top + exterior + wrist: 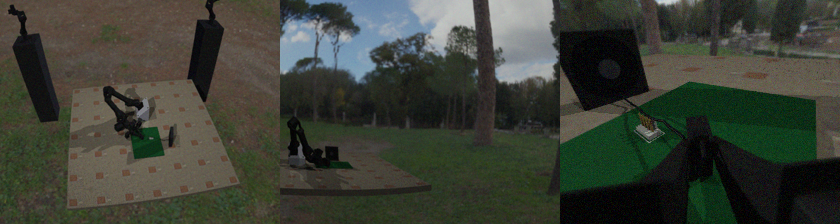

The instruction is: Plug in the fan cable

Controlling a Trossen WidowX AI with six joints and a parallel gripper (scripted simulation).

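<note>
Right now the dark plug is 10 mm below my gripper tip. Also, from my gripper tip: black fan 230 mm to the left, 60 mm ahead, 20 mm above; green board 50 mm below, 40 mm to the left, 40 mm ahead.
</note>
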